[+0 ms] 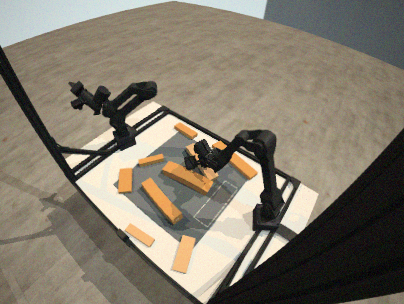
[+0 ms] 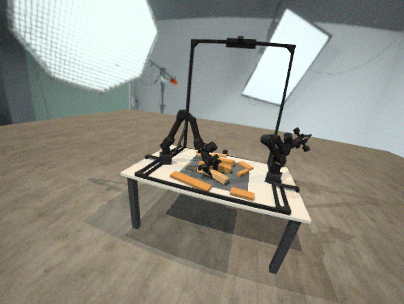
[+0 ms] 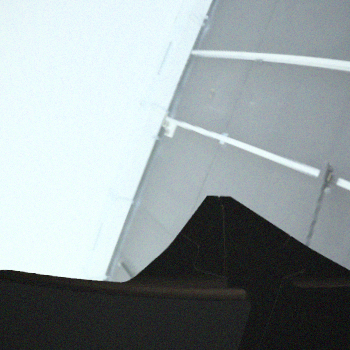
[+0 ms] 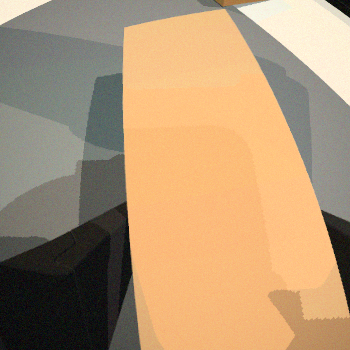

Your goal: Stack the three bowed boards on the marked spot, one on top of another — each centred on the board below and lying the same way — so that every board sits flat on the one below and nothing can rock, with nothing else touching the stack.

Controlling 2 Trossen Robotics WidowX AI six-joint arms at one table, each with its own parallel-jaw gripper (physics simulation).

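Frame: origin at the left arm's base, x ahead, y left, z up, level; millimetres.
Where they show: left gripper, fingertip midpoint: (image 1: 68, 82) (image 2: 311, 134) (image 3: 216, 207); right gripper, fingertip midpoint: (image 1: 199, 158) (image 2: 215, 175) (image 4: 219, 213); left arm's base, origin of the base link: (image 1: 122, 133) (image 2: 274, 172); right arm's base, origin of the base link: (image 1: 268, 214) (image 2: 165, 153).
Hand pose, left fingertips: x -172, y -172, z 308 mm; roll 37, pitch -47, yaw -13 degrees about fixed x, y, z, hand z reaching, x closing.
Each offset is from my left fingertips to the centre of the thing. "spot": to the spot under its first point. Level surfaces: height alone.
My right gripper (image 1: 194, 164) (image 2: 207, 163) (image 4: 219, 213) is low over the grey mat @[dz -376 mm] (image 1: 176, 145). It is shut across a pale, thin, bowed board @[dx +549, dy +445, dz -355 mm] (image 1: 209, 172) (image 4: 194, 139), with one finger at each long edge. The board lies just behind a thick orange board @[dx +592, dy +328, dz -353 mm] (image 1: 187, 177). Two more thick orange boards lie on the mat, one at the front @[spot: dx +644, dy +162, dz -335 mm] (image 1: 161, 200) and one at the far right edge @[spot: dx +667, dy +607, dz -355 mm] (image 1: 239, 163). The marked spot @[spot: dx +736, dy +361, dz -376 mm] (image 1: 209, 198) is a white outline with nothing in it, in front of the right gripper. My left gripper (image 1: 72, 85) (image 2: 307, 138) (image 3: 216, 207) is shut and empty, raised off the table's left end and pointing away.
Several thin flat orange boards lie around the mat: at the back @[spot: dx +305, dy +512, dz -355 mm] (image 1: 186, 130), at the left (image 1: 151, 160) (image 1: 125, 180), and on the white table near the front edge @[spot: dx +721, dy +8, dz -363 mm] (image 1: 139, 234) @[spot: dx +889, dy +122, dz -362 mm] (image 1: 184, 253). A black frame (image 1: 140, 123) runs around the table top.
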